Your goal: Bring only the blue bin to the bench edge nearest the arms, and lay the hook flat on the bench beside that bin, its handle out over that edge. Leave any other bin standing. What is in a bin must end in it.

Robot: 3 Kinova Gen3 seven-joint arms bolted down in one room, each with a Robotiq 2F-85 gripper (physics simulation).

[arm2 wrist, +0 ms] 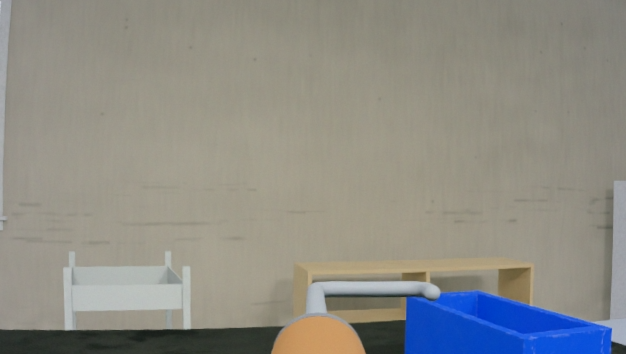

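The hook [370, 288] shows at the bottom centre of the arm2 wrist view: a grey rod with a bend, its far part running right to a rounded tip, and an orange handle [318, 339] cut off by the lower edge. Arm2's gripper is shut on the hook; its fingers are hidden below the view. The hook is raised above the dark bench [200, 342]. The blue bin [462, 327] is upright at the lower right, open at the top, its inside floor hidden. The hook's tip overlaps the bin's left rim in view; I cannot tell whether they touch. Arm1's and arm3's grippers do not show.
A white raised box on legs [127, 297] stands beyond the bench at the left. A low wooden shelf [375, 267] stands against the wall [300, 125], behind the hook and bin. A pale upright panel [620, 250] is at the right edge.
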